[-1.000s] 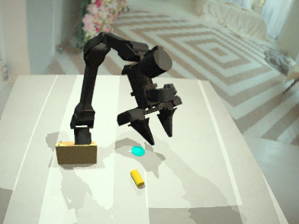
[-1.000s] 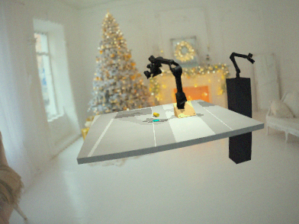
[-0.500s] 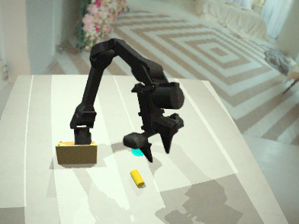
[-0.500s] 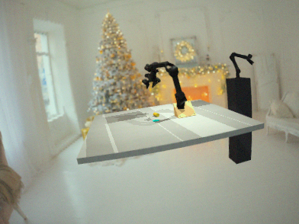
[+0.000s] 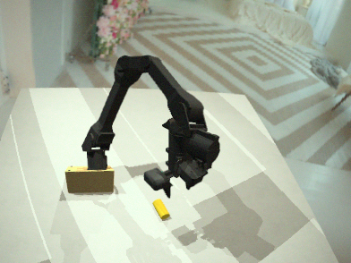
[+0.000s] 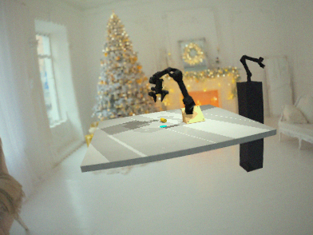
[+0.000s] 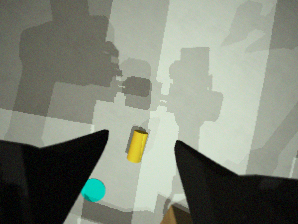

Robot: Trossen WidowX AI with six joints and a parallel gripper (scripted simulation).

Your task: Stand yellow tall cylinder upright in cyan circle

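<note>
Now: the yellow tall cylinder 16 cm below my gripper tip, 6 cm to the left of it and 2 cm behind it. From my gripper tip the other things lie so: cyan circle (22 cm to the left, 18 cm below, 1 cm ahead).
</note>
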